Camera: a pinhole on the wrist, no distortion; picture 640 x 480 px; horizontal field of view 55.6 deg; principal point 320.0 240.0 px. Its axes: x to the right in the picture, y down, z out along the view. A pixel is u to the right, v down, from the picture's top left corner.
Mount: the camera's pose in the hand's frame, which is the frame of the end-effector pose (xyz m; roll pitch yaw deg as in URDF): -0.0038 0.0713 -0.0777 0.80 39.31 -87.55
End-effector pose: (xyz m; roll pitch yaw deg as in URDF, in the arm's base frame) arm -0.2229 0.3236 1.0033 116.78 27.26 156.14
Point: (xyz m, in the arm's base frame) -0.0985 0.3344 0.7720
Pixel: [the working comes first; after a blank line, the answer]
In the camera's frame: 0.0548 0.0059 0.3636

411.4 249.9
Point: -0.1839 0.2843 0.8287
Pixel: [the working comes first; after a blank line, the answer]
In the camera's frame: 0.0979 0.0313 0.2611

547.7 312.7
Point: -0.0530 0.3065 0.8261
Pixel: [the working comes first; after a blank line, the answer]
In the camera's frame: 0.0492 -0.0654 0.3380

408.4 122.5
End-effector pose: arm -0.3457 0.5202 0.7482 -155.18 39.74 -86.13
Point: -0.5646 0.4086 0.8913
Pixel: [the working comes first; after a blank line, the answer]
In the camera's frame: 0.0615 -0.0132 -0.1731

behind the camera
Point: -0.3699 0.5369 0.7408
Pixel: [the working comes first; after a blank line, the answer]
In the camera's frame: -0.0200 -0.0061 0.0921

188.5 199.9
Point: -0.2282 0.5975 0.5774
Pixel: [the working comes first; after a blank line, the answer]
In the camera's frame: -0.0967 0.0592 0.2928

119.6 362.7
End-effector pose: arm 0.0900 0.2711 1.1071 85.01 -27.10 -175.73
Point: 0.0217 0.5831 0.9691
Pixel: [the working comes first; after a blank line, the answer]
In the camera's frame: -0.0548 -0.0232 0.4470

245.6 208.5
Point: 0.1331 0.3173 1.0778
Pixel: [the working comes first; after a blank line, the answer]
In the camera's frame: -0.0159 -0.0523 0.1428

252.5 17.9
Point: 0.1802 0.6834 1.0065
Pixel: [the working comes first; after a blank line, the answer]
In the camera's frame: -0.1986 -0.1490 0.4568

56.2 42.1
